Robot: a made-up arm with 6 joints. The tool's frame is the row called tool.
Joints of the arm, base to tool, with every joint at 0 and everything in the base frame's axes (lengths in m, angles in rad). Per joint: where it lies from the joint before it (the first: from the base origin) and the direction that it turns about. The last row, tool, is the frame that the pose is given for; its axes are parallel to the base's.
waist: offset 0.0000 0.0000 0.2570 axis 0 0 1
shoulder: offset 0.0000 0.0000 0.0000 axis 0 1 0
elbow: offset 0.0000 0.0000 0.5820 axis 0 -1 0
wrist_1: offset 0.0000 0.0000 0.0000 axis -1 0 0
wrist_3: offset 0.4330 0.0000 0.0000 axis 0 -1 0
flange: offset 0.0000 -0.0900 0.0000 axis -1 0 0
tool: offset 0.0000 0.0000 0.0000
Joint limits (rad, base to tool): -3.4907..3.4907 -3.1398..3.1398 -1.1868..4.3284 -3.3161..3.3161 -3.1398..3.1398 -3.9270..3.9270
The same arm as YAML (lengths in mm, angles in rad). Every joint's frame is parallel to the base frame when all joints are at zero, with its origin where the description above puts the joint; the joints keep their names.
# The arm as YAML. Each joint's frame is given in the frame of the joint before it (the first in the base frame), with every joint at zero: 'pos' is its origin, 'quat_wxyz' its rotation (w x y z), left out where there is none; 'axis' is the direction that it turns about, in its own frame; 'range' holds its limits. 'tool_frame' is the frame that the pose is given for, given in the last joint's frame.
length_unit: mm
angle_unit: rad
joints:
  - joint: waist
    pos: [0.0, 0.0, 257.0]
    axis: "+z"
    range: [-3.4907, 3.4907]
  - joint: shoulder
    pos: [0.0, 0.0, 0.0]
    axis: "+y"
    range: [-3.1398, 3.1398]
  - joint: elbow
    pos: [0.0, 0.0, 582.0]
    axis: "-y"
    range: [-1.1868, 4.3284]
  - joint: wrist_1
    pos: [0.0, 0.0, 0.0]
    axis: "-x"
    range: [-3.3161, 3.3161]
  - joint: wrist_3
    pos: [433.0, 0.0, 0.0]
    axis: "-y"
    range: [-3.1398, 3.1398]
  - joint: flange
    pos: [0.0, -90.0, 0.0]
    axis: "-x"
    range: [-3.927, 3.927]
tool_frame:
  pos: [0.0, 0.0, 0.0]

